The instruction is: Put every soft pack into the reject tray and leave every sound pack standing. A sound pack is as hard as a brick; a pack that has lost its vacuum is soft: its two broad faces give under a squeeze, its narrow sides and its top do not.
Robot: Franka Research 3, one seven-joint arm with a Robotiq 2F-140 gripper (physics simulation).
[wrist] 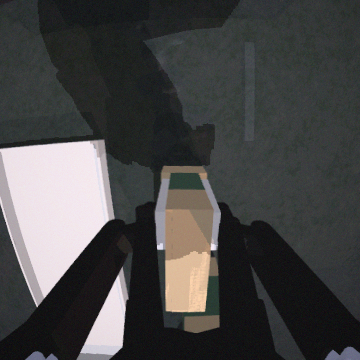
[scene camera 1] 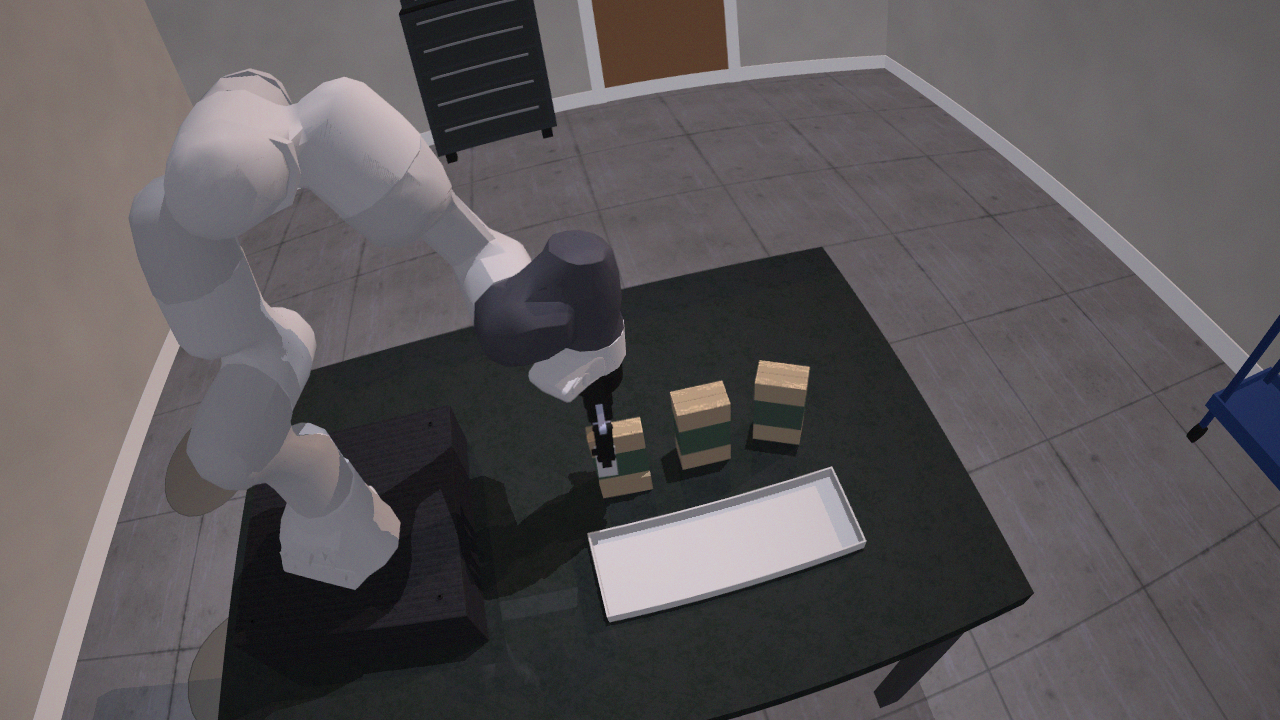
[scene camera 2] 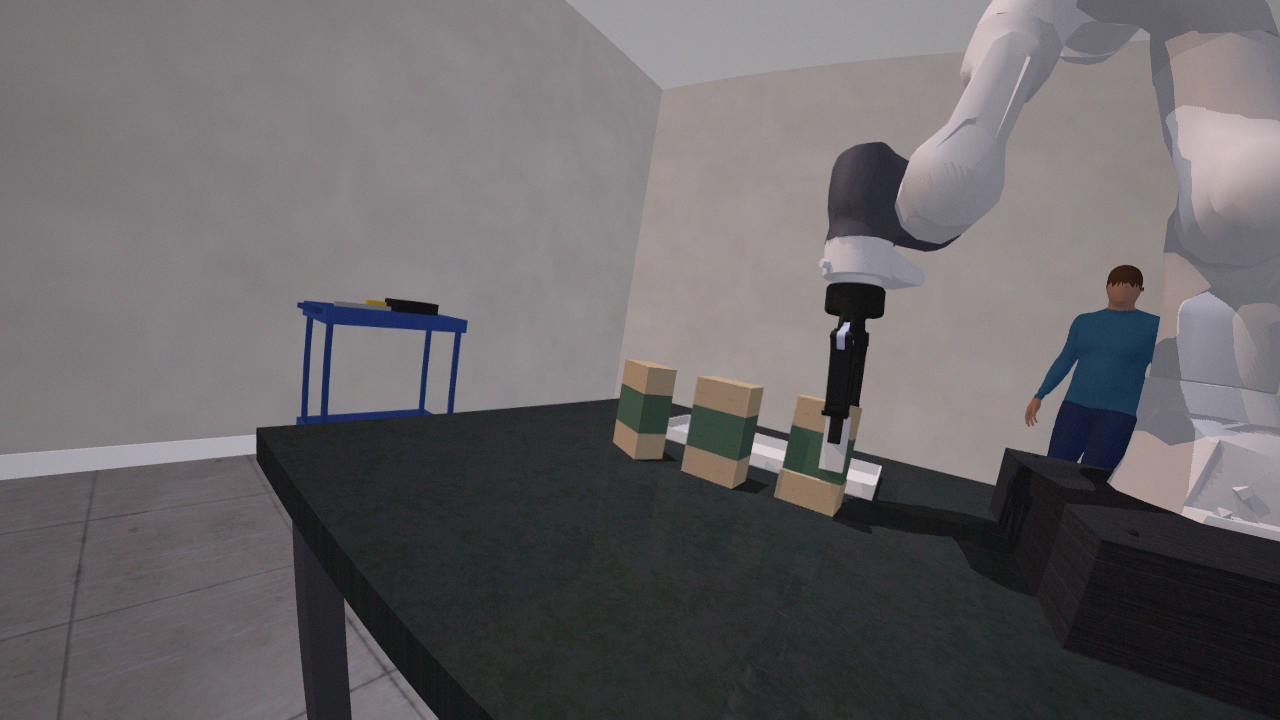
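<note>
My gripper (scene camera 1: pixel 606 460) (scene camera 2: pixel 833 449) (wrist: pixel 184 192) is shut on the pack nearest the robot base (scene camera 1: pixel 633 460) (scene camera 2: pixel 803 445) (wrist: pixel 185 287), one finger on each broad face. This pack stands upright on the table. In the wrist view it looks pinched thin between the close-set pads, its top about twice as long as wide. The middle pack (scene camera 1: pixel 704 437) (scene camera 2: pixel 721 435) (wrist: pixel 213 295) and the far pack (scene camera 1: pixel 778 414) (scene camera 2: pixel 644 409) stand upright, apart from the gripper. The white reject tray (scene camera 1: pixel 725 548) (scene camera 2: pixel 863 480) (wrist: pixel 60 215) lies beside the row and holds no pack.
The dark robot base block (scene camera 1: pixel 358 617) (scene camera 2: pixel 1163 591) is on the table near the held pack. A blue cart (scene camera 1: pixel 1253 416) (scene camera 2: pixel 340 316) stands on the floor beyond the table. A person in a teal shirt (scene camera 2: pixel 1109 358) and a drawer cabinet (scene camera 1: pixel 483 76) are in the background.
</note>
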